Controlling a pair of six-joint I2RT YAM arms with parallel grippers.
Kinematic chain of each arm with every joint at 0, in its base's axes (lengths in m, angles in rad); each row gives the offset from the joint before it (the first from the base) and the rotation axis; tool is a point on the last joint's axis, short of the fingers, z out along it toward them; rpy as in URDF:
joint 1: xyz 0 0 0.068 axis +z
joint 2: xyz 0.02 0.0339 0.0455 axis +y
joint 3: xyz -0.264 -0.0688 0 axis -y
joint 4: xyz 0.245 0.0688 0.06 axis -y
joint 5: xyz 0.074 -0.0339 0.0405 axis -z
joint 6: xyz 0.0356 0 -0.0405 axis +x
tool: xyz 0 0 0 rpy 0 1.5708 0
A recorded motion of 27 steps. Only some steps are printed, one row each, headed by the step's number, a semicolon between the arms.
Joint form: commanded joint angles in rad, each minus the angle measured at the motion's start. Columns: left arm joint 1, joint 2, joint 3, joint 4, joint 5, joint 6; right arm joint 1, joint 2, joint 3, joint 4, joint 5, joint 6.
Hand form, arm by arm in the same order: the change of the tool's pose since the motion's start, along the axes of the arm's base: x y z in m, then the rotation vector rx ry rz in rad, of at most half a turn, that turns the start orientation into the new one. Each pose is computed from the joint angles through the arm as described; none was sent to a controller.
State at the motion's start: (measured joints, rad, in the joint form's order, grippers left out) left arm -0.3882 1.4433 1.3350 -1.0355 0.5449 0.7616; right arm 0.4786 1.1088 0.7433 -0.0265 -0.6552 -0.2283
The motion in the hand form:
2: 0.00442 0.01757 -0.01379 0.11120 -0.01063 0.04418; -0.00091 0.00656 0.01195 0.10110 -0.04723 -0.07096
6: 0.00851 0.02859 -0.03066 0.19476 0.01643 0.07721; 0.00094 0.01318 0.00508 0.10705 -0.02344 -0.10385
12: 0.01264 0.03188 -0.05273 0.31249 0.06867 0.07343; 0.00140 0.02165 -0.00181 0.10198 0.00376 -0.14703
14: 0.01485 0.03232 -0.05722 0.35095 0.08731 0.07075; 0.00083 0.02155 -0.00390 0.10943 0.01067 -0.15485
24: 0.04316 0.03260 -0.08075 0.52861 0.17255 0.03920; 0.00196 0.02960 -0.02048 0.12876 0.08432 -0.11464
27: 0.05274 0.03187 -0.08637 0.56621 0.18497 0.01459; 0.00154 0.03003 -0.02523 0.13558 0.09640 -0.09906
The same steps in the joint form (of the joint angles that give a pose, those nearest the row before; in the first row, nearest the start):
2: 0.0540 0.0030 -0.0372 -0.0168 -0.0956 0.0577; 0.0343 -0.0143 -0.0193 0.1625 0.0797 0.1171
6: 0.0886 0.0217 -0.0755 -0.0214 -0.1620 0.0829; 0.0593 0.0108 -0.0335 0.2032 0.1302 0.1544
12: 0.0934 0.0708 -0.1033 -0.0425 -0.2517 0.1126; 0.0950 0.0364 -0.0418 0.2269 0.2024 0.1894
14: 0.0936 0.0918 -0.0973 -0.0598 -0.2811 0.1198; 0.0967 0.0356 -0.0525 0.2413 0.2088 0.2029
24: 0.1059 0.2627 -0.0009 -0.1364 -0.4158 0.1695; 0.1151 0.0847 -0.0850 0.3046 0.1695 0.2603
27: 0.1090 0.3137 0.0369 -0.1547 -0.4439 0.1962; 0.1151 0.0928 -0.1004 0.3282 0.1508 0.2696

